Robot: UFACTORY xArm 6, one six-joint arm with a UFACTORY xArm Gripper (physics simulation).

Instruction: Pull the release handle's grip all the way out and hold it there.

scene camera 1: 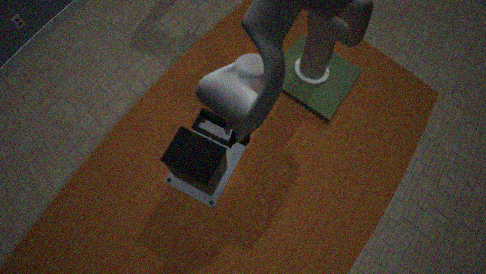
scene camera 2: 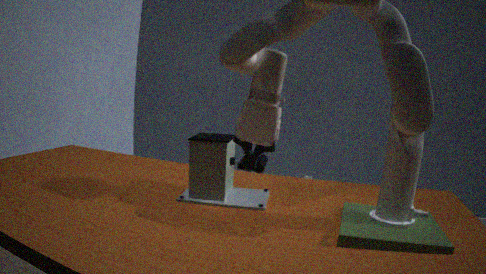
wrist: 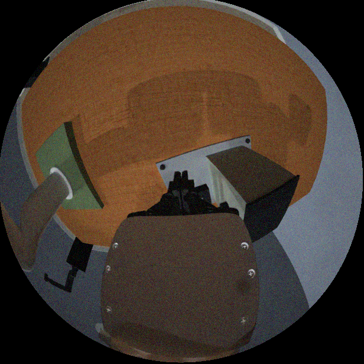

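Note:
The release handle [scene camera 1: 209,135] [scene camera 2: 245,164] [wrist: 204,192] is a black rectangular frame beside the upright housing [scene camera 1: 192,155] [scene camera 2: 207,170] [wrist: 255,172]. The housing has a black top and stands on a grey base plate [scene camera 1: 190,192] [scene camera 2: 250,198] [wrist: 185,165]. My gripper [scene camera 2: 258,163] [wrist: 182,179] points down at the handle with its fingers shut together and nothing seen between them. In scene camera 2 the fingers overlap the handle's outer end. In the wrist view they and the gripper body hide most of the frame. Whether they touch the grip cannot be told. The arm hides the fingertips in scene camera 1.
The orange table [scene camera 1: 325,190] [scene camera 2: 125,230] [wrist: 175,45] carries everything. The arm's base stands on a green block [scene camera 1: 345,75] [scene camera 2: 360,232] [wrist: 82,197], to the right of the housing in scene camera 2. The housing rises close beside the gripper.

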